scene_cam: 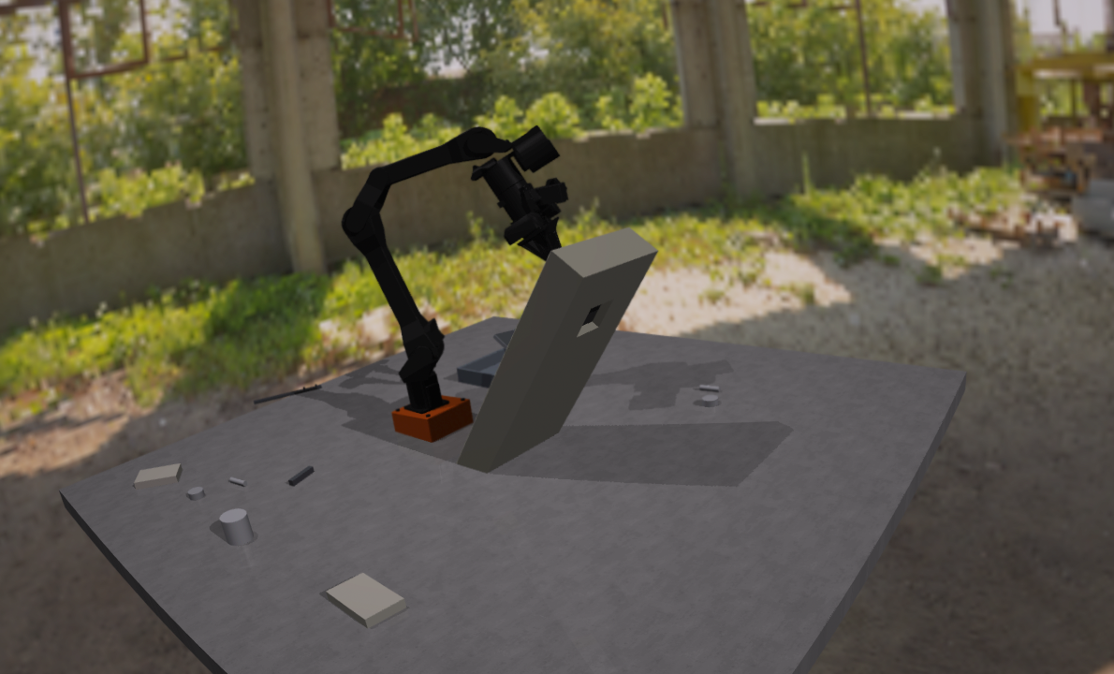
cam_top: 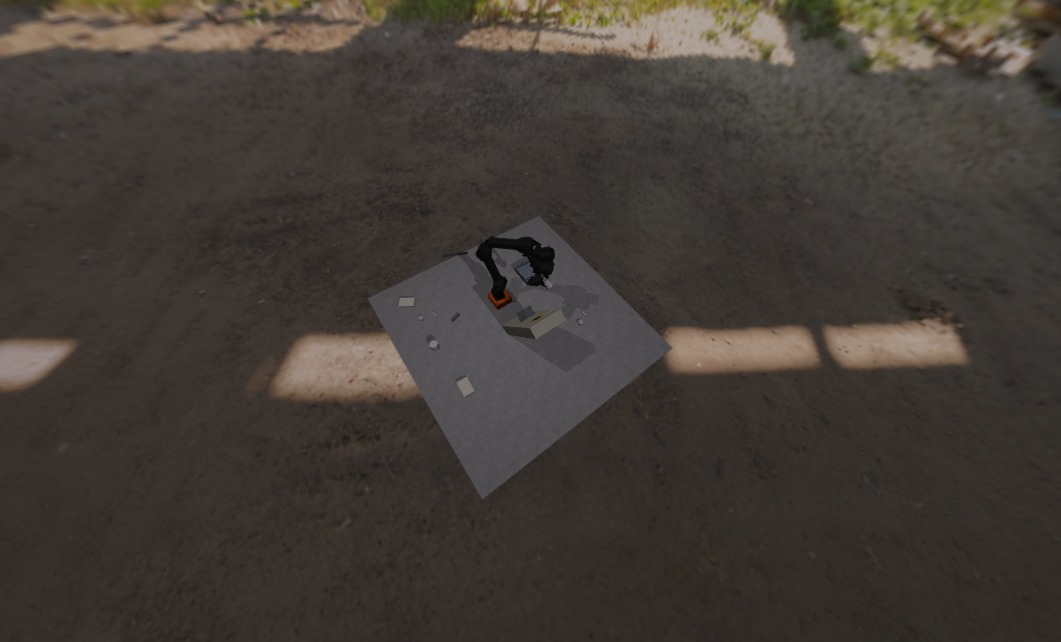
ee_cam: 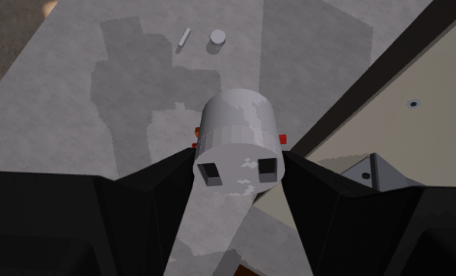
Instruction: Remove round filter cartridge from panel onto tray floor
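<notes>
The blue-grey tray is 280 mm behind my gripper tip, 80 mm to the left of it and 270 mm below it. Also, from my gripper tip: dark rod (190 mm behind, 470 mm to the right, 270 mm below); then grey bracket (80 mm ahead, 160 mm to the right, 100 mm below); then grey round filter cartridge (right at my gripper tip).
</notes>
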